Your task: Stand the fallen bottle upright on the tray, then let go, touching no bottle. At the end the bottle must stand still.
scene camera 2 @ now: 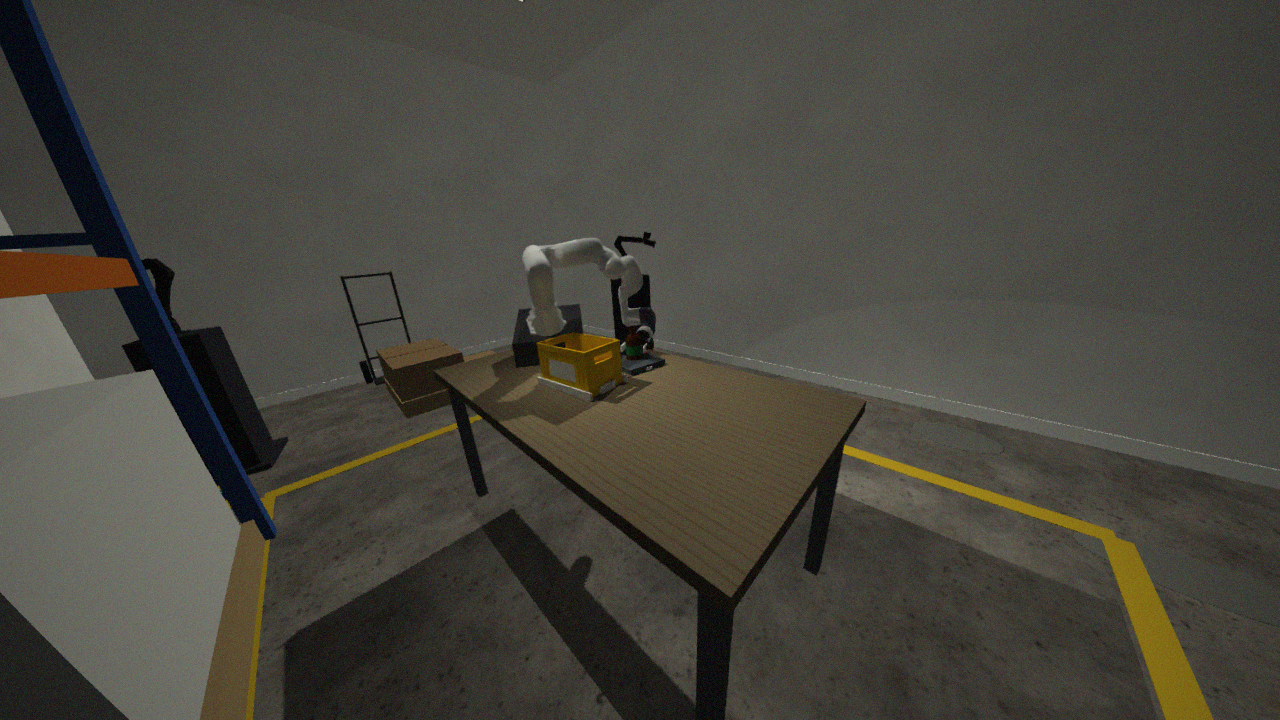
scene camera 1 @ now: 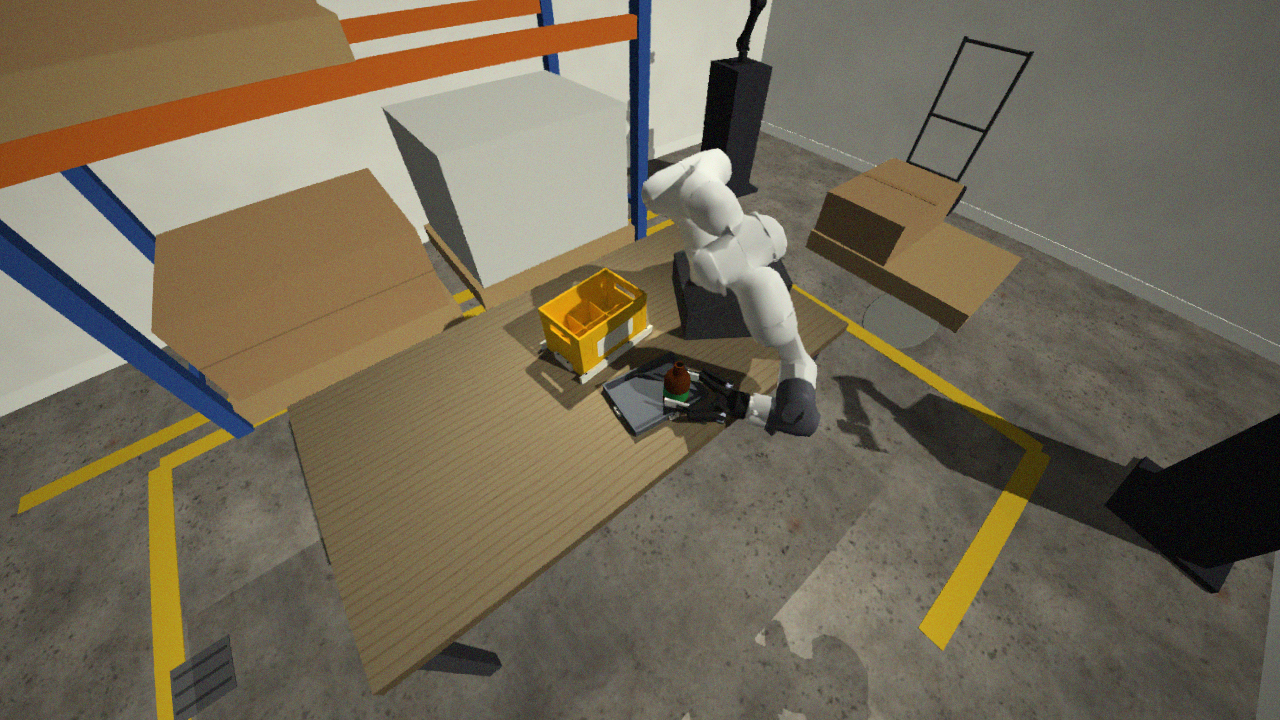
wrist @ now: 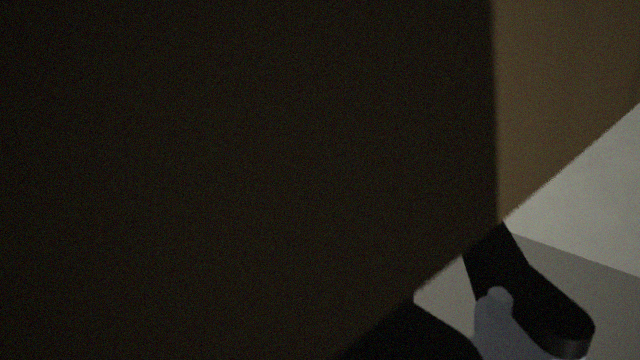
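A brown bottle with a green label (scene camera 1: 677,383) (scene camera 2: 633,344) stands upright on the grey tray (scene camera 1: 633,420) (scene camera 2: 651,366). My gripper (scene camera 1: 682,388) is open and lies level, with one finger on each side of the bottle; whether a finger touches it I cannot tell. In the wrist view a dark surface fills most of the picture, part of a finger shows at the lower right, and I cannot make out the bottle. The bottle's foot is partly hidden by a finger in the first scene view.
A yellow crate (scene camera 1: 611,341) (scene camera 2: 581,365) stands on a white base beside the tray, on the wooden table (scene camera 1: 447,501) (scene camera 2: 716,447). The arm's dark mount (scene camera 1: 707,308) (scene camera 2: 525,351) is behind them. The gripper is near the table's long edge.
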